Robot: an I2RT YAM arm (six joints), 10 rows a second.
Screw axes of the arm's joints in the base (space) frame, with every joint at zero. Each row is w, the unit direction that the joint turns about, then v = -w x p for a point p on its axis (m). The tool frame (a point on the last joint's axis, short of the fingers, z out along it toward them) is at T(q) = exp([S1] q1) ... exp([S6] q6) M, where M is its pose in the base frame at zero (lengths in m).
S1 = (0, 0, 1, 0.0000, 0.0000, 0.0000)
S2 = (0, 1, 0, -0.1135, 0.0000, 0.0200)
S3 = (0, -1, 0, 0.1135, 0.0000, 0.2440)
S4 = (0, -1, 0, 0.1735, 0.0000, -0.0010)
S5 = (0, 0, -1, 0.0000, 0.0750, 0.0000)
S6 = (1, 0, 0, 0.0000, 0.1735, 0.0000)
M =
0 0 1 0.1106
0 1 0 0.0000
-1 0 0 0.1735
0 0 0 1
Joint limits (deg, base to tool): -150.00..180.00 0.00..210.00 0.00..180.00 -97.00..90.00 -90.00..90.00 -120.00..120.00
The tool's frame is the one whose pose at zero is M.
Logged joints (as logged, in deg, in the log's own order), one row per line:
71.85 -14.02 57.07 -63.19 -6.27 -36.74
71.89 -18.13 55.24 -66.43 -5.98 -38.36
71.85 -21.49 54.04 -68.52 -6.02 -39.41
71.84 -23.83 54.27 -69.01 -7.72 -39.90
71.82 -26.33 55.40 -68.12 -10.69 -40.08
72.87 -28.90 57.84 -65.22 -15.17 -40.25
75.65 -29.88 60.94 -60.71 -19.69 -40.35
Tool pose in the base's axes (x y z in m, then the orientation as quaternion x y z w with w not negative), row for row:
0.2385 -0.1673 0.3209 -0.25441 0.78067 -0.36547 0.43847
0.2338 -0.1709 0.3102 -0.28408 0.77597 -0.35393 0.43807
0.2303 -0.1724 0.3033 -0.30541 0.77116 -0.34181 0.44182
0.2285 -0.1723 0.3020 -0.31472 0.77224 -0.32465 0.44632
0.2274 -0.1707 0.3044 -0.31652 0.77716 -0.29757 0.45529
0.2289 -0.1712 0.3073 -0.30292 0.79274 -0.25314 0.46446
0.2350 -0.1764 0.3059 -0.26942 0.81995 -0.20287 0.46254
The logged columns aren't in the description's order. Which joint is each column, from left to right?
Columns, left to right: q2, q5, q3, q6, q4, q1.
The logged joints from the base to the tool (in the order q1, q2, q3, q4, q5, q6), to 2 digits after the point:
-36.74 71.85 57.07 -6.27 -14.02 -63.19
-38.36 71.89 55.24 -5.98 -18.13 -66.43
-39.41 71.85 54.04 -6.02 -21.49 -68.52
-39.90 71.84 54.27 -7.72 -23.83 -69.01
-40.08 71.82 55.40 -10.69 -26.33 -68.12
-40.25 72.87 57.84 -15.17 -28.90 -65.22
-40.35 75.65 60.94 -19.69 -29.88 -60.71

